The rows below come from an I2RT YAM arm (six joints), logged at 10 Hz.
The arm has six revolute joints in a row. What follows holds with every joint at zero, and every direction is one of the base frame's. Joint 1 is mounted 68 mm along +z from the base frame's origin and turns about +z. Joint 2 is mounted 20 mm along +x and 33.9 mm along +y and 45.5 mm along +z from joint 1 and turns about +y. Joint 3 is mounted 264 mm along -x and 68.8 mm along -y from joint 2 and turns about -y. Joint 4 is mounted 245 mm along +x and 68.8 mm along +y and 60 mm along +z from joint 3 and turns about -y. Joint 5 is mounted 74 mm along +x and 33.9 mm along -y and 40.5 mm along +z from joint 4 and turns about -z. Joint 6 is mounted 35.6 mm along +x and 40.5 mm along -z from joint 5 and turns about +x. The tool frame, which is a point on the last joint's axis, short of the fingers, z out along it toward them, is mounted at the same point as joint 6; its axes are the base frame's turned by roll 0, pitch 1.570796 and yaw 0 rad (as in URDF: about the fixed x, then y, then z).
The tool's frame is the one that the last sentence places.
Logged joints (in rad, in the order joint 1, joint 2, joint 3, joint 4, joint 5, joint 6), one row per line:
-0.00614 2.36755 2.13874 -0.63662 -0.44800 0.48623
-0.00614 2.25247 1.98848 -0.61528 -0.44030 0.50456
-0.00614 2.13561 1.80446 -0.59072 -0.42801 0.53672
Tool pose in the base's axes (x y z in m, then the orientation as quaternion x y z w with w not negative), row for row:
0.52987 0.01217 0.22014 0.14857 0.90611 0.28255 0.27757
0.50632 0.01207 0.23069 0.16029 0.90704 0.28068 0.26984
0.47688 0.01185 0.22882 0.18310 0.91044 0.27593 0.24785
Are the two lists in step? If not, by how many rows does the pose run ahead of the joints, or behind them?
They are in step.
